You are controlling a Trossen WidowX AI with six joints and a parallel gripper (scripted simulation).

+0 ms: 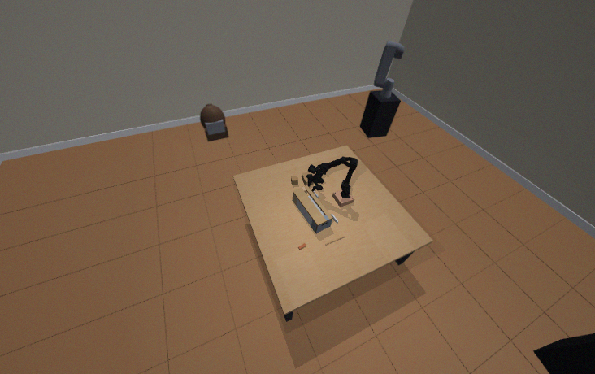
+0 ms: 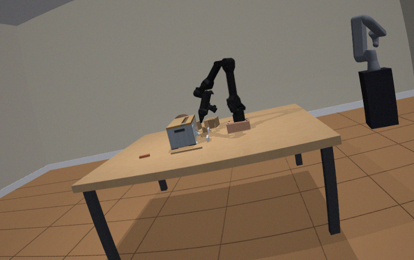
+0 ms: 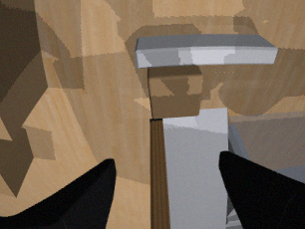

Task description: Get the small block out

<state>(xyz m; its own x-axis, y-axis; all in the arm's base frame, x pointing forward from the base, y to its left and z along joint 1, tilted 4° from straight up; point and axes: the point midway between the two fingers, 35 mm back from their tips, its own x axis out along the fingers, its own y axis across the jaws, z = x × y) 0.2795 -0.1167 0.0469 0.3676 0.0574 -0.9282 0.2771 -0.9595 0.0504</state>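
Now: the tan block 2 cm behind my gripper tip and 5 cm below it. The rest, counted from my gripper tip: thin stick: 7 cm behind, 50 cm to the left, 7 cm below.
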